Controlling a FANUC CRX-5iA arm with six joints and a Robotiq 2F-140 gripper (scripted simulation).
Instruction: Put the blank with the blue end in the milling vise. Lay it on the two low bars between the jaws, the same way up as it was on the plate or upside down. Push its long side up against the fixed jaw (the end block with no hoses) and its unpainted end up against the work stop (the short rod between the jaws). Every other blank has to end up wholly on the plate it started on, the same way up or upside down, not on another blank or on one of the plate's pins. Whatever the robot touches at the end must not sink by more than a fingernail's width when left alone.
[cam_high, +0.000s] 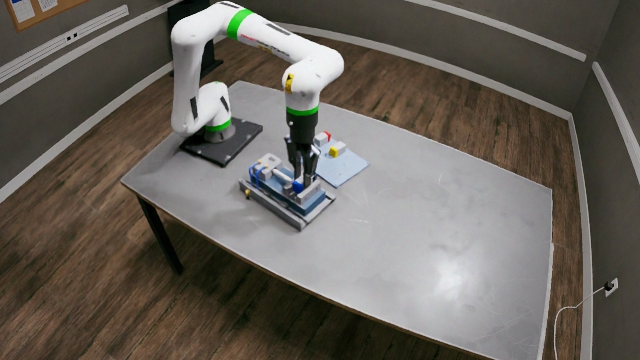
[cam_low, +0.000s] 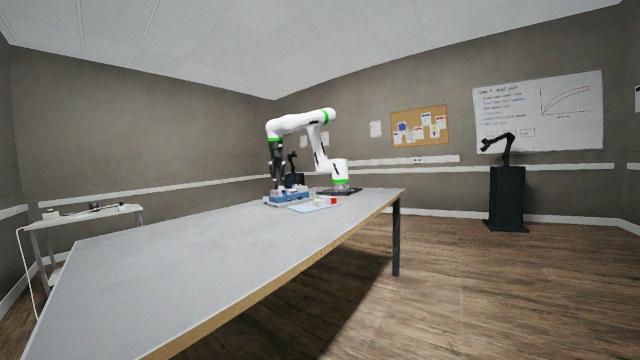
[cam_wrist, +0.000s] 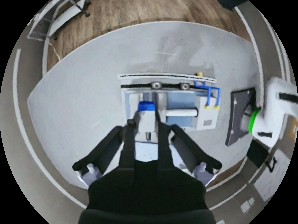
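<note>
Right now the plain end block is 30 mm ahead of my hand, 10 mm to the right of it and 60 mm below it. Also, from my hand: yellow-ended blank 20 mm ahead, 300 mm to the left, 110 mm below; red-ended blank 60 mm behind, 340 mm to the left, 110 mm below; light blue plate 260 mm to the left, 130 mm below.
</note>
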